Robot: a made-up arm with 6 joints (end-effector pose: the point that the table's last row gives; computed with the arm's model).
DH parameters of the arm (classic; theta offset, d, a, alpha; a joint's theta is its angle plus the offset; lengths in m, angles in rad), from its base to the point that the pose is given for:
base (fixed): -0.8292 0 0.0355 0
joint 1: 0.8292 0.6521 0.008 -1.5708
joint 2: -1.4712 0 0.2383 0
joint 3: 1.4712 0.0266 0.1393 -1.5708
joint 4: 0 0.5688 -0.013 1.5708
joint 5: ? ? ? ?
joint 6: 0.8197 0 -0.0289 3.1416
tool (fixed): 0.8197 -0.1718 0 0
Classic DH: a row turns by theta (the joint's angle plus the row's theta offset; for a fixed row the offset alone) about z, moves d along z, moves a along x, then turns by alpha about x.
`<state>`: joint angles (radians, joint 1 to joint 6).
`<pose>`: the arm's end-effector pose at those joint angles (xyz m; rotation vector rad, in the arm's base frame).
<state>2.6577 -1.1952 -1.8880 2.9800 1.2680 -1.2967</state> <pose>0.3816 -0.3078 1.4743 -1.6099 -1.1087 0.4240</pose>
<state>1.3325 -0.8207 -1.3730 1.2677 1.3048 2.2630</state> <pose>-0.0330 0.4086 1.3309 0.4603 1.4402 -0.5183</pose>
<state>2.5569 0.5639 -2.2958 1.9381 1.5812 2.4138</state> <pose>-0.7736 0.2521 1.1362 -1.4738 1.2618 0.2613</pose>
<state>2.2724 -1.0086 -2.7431 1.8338 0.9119 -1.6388</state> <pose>0.3827 -0.6507 1.3357 -1.7424 0.9321 0.2868</pose>
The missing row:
joint 5: 0 -0.0189 0.1071 -1.5708
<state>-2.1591 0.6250 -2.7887 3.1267 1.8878 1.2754</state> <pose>-0.2291 -0.4482 1.4761 2.0215 -0.9591 -0.1779</pose>
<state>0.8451 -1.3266 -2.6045 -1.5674 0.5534 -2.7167</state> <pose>-0.5886 -0.6833 1.1472 -2.2138 0.0686 0.0248</pose>
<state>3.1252 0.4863 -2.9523 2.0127 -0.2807 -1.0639</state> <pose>-0.5064 0.0448 1.4491 2.2359 0.9996 0.7634</pose>
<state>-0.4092 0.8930 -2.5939 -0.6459 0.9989 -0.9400</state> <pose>0.8451 -0.4482 0.9371 -0.9414 -0.1294 0.6354</pose>
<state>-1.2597 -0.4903 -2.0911 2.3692 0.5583 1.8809</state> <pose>0.1169 -0.2334 1.6057 -3.0760 0.0656 0.6275</pose>
